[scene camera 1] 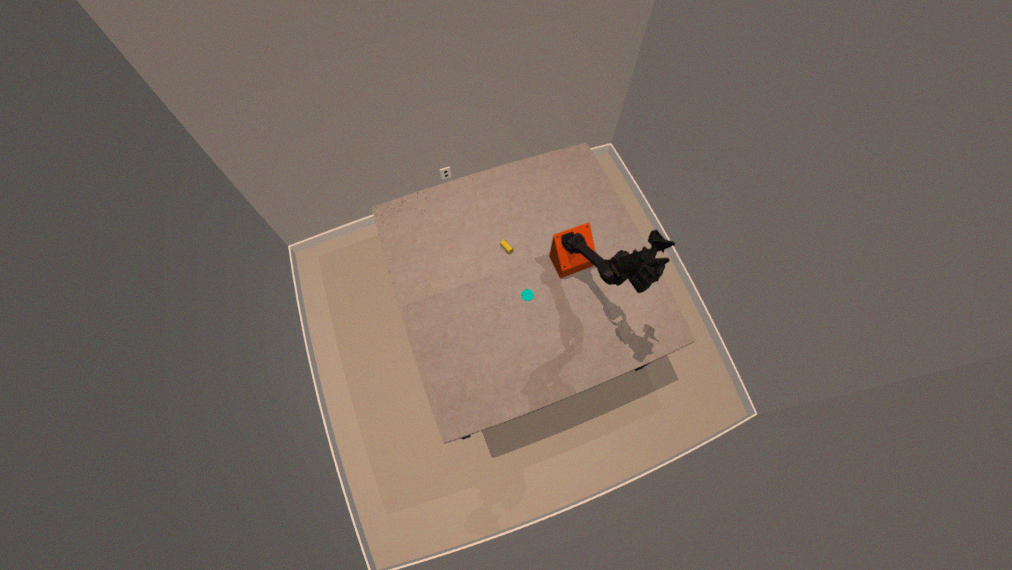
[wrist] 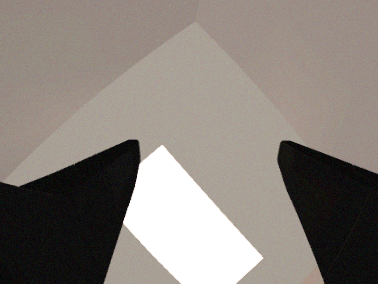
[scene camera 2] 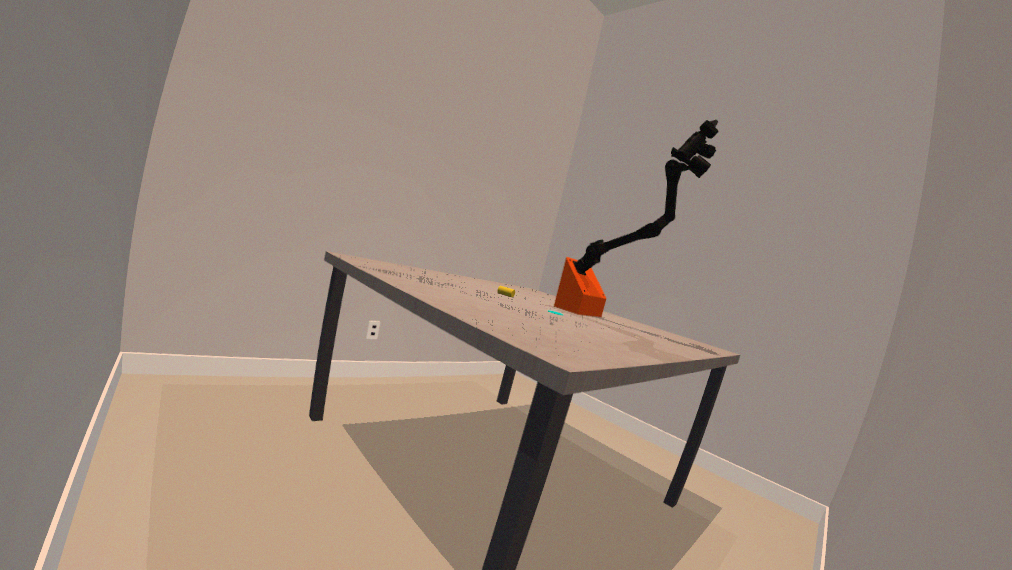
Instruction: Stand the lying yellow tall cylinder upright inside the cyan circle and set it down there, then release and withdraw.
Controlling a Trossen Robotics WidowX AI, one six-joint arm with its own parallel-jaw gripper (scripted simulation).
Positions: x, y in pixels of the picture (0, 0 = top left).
Labels:
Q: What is my gripper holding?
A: Nothing.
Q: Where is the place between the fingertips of my gripper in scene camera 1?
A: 671, 251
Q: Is my gripper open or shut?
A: Open.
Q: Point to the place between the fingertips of my gripper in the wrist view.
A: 210, 150

